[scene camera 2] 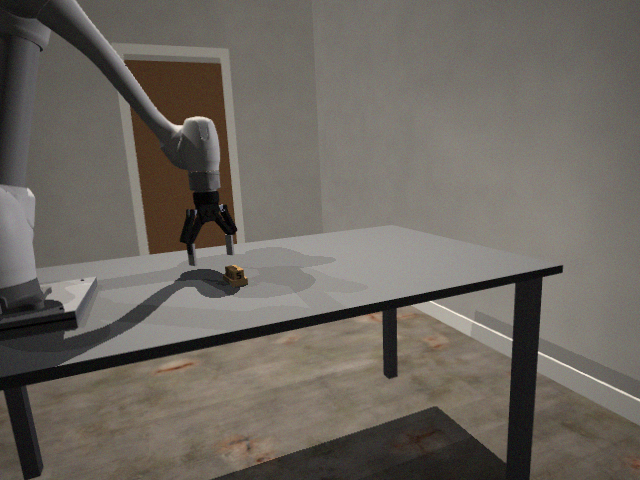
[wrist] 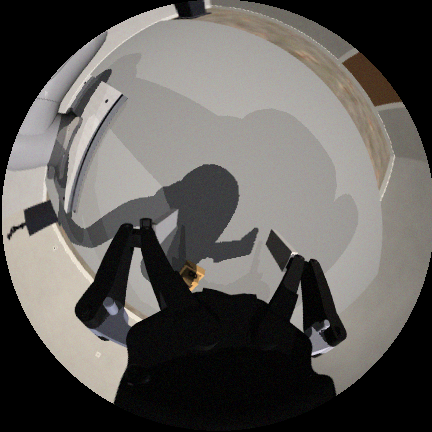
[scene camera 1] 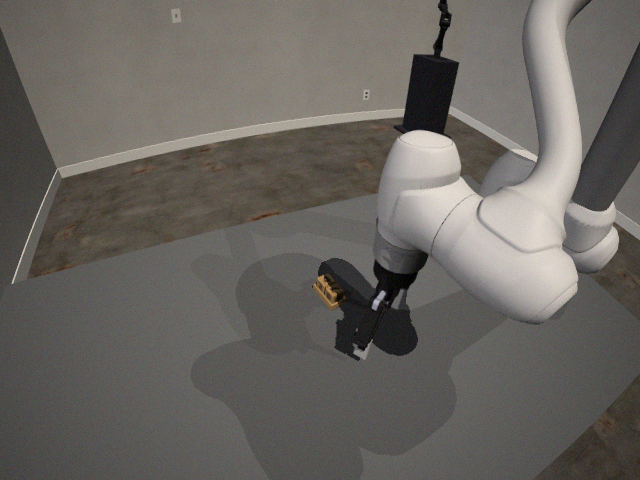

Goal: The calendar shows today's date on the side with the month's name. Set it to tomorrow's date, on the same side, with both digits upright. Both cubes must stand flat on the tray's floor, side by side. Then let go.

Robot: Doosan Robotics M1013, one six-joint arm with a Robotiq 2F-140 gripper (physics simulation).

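Frame: origin at the arm's base, x ahead, y down, z left, level; centimetres.
Seen in the pictures: gripper, fingertip midpoint: (scene camera 2: 212,259) (wrist: 223,227) (scene camera 1: 377,329); arm's base, link origin: (scene camera 2: 2,307) (wrist: 63,139).
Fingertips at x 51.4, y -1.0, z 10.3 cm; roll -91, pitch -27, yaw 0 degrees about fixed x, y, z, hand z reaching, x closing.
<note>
Offsets run from my fingertips to a thing's top centre. "spot": to the spot under its first point. Level surfaces: height alone.
The calendar's orange tray (scene camera 1: 321,298) (scene camera 2: 239,284) stands on the table. Two orange cubes with black marks sit in it side by side, a far-left one @[dx +2.4, dy -0.3, dz -16.9 cm] (scene camera 1: 322,282) and a nearer one @[dx +2.2, dy -0.3, dz -13.5 cm] (scene camera 1: 336,296). In scene camera 2 a cube end @[spot: dx +2.4, dy +1.1, dz -18.6 cm] (scene camera 2: 238,275) shows a 5. The date digits are too small and shaded to read. In the wrist view part of the calendar @[spot: dx +2.2, dy +1.3, dz -11.9 cm] (wrist: 192,274) shows beside the left finger; the rest is hidden by the gripper. My gripper (scene camera 1: 362,350) (scene camera 2: 210,250) (wrist: 223,227) is open and empty, pointing down above the table, beside the calendar and apart from it.
The arm's base plate (scene camera 2: 85,297) (wrist: 95,125) is mounted on the table @[dy +3.9 cm] (scene camera 1: 103,335) (scene camera 2: 413,258). A black stand (scene camera 1: 430,93) (wrist: 41,217) rises beyond the table. The arm's shadow lies over and around the calendar.
</note>
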